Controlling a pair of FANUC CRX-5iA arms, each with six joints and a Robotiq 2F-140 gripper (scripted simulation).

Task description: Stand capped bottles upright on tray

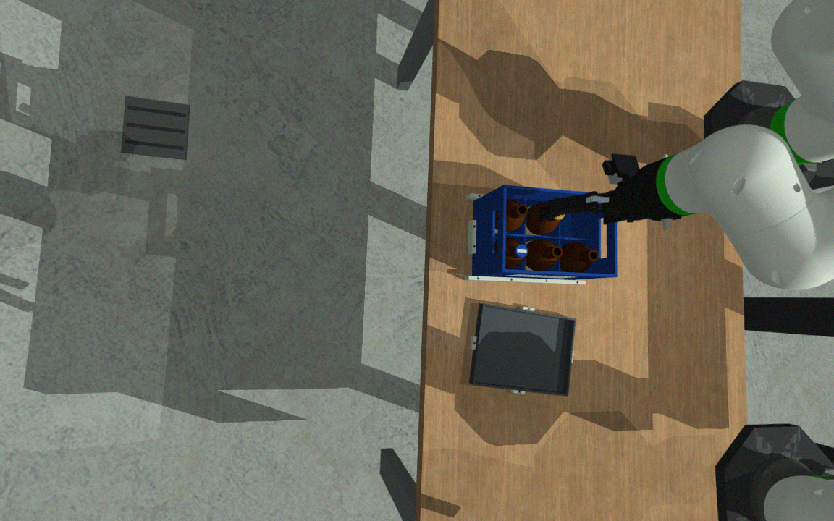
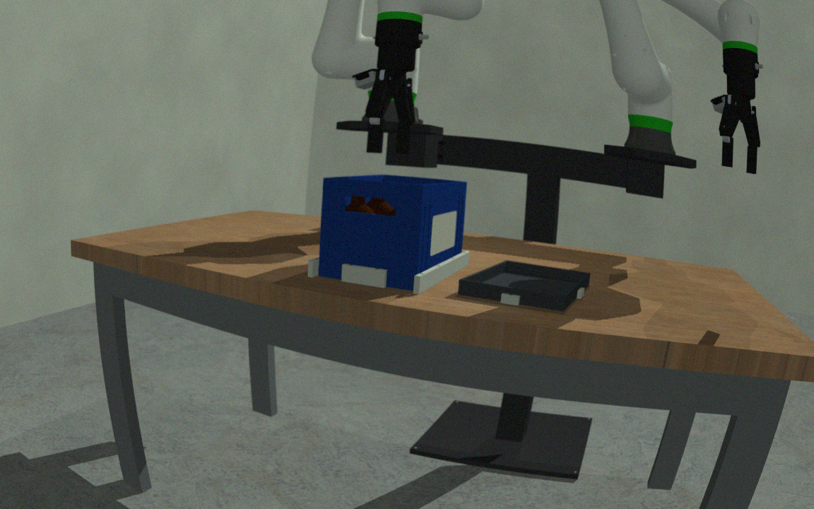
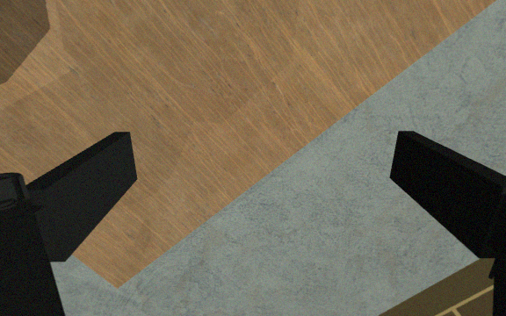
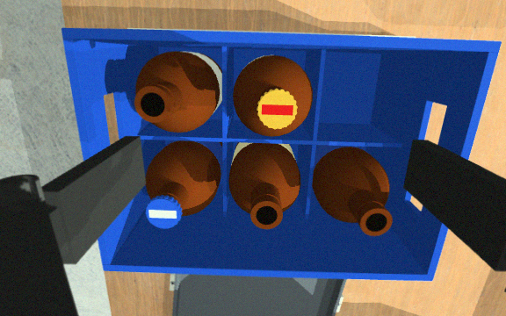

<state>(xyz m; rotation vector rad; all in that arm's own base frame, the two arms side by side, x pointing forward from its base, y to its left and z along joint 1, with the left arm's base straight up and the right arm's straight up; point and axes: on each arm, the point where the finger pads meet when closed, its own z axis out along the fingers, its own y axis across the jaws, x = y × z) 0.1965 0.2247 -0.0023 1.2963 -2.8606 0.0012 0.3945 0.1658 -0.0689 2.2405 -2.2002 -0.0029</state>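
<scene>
Now: the yellow-capped bottle 15 cm below my right hand and 2 cm to the right of it. From my right hand the other things lie so: blue crate: 15 cm below, 3 cm to the left; blue-capped bottle: 15 cm below, 8 cm ahead, 7 cm to the left; brown bottle: 15 cm below, 8 cm ahead, 2 cm to the right.
</scene>
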